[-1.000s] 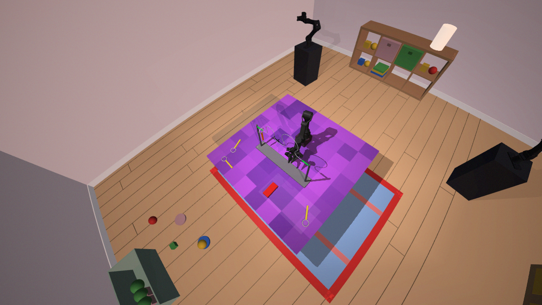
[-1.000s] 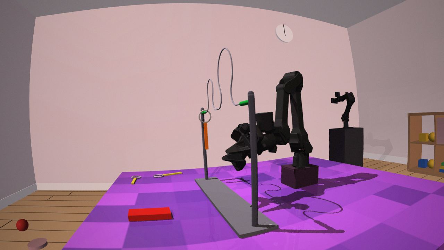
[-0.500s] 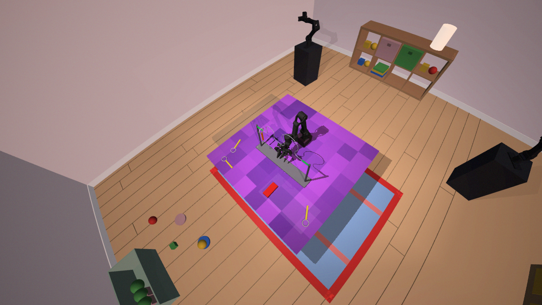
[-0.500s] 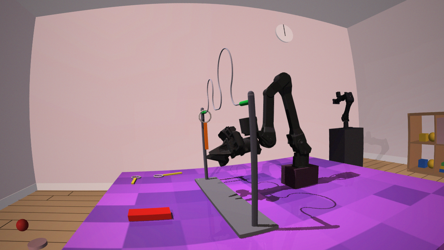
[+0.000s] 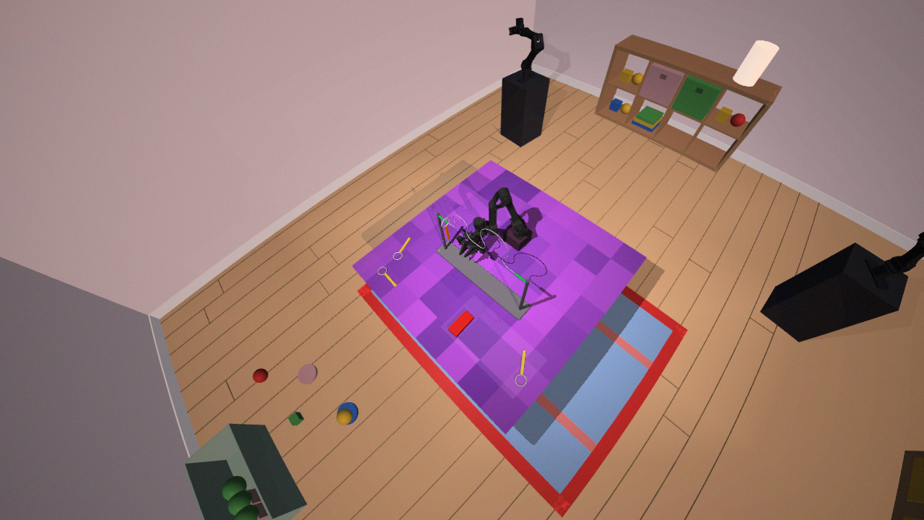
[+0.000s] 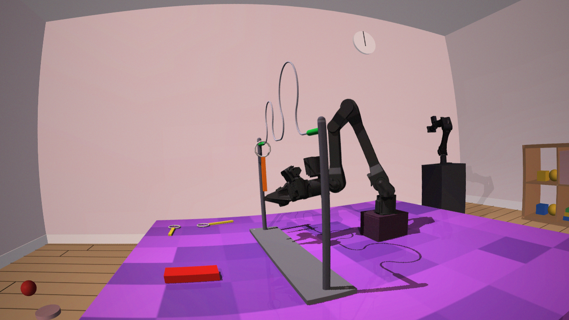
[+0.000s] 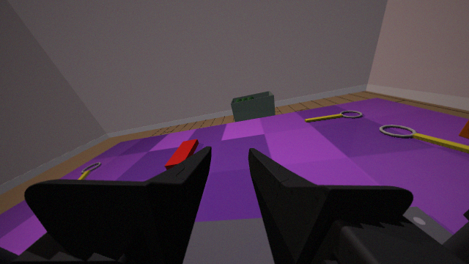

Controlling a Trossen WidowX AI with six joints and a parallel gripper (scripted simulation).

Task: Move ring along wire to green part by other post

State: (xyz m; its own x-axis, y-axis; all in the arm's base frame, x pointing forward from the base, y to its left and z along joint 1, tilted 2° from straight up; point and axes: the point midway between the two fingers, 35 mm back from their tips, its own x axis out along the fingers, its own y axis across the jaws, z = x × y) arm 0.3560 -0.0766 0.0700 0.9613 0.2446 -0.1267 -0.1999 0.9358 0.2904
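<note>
Now: gripper tip 14 cm to the left of the ring with orange handle, 11 cm below it and 1 cm past it. Also, from my gripper tip: red block: 25 cm to the left, 22 cm ahead, 15 cm below.
</note>
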